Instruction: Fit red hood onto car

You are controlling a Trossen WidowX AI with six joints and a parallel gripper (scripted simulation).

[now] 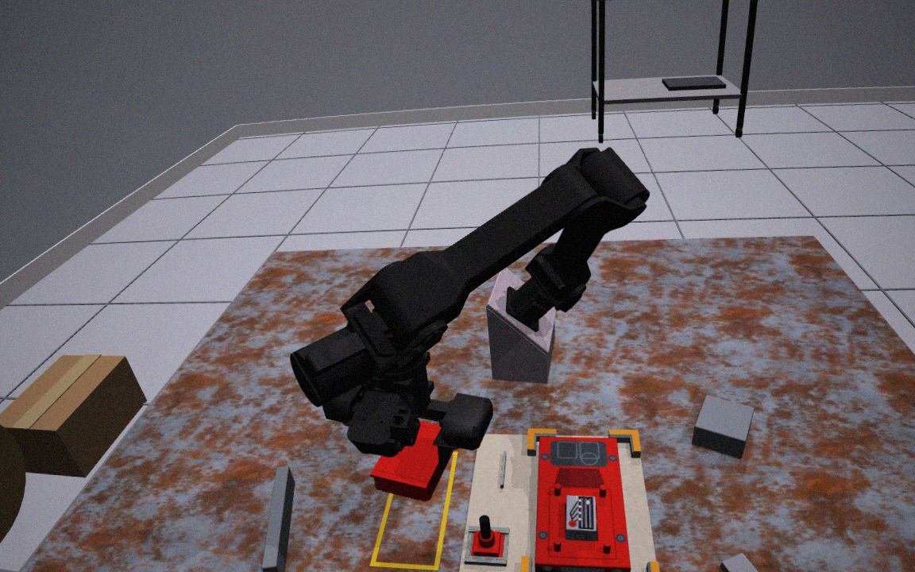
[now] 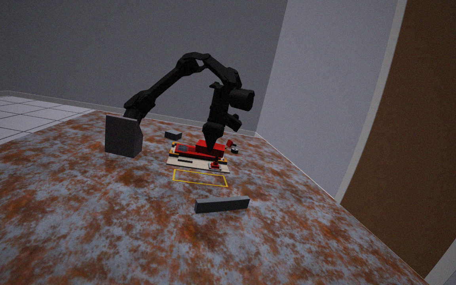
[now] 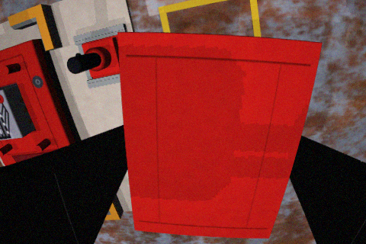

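Now: gripper tip 2 cm short of the engine block, 20 cm to the right of it and 8 cm above it. From my gripper tip the other things lie so: jig (1 cm behind, 18 cm to the left, 10 cm below); red hood (1 cm above).
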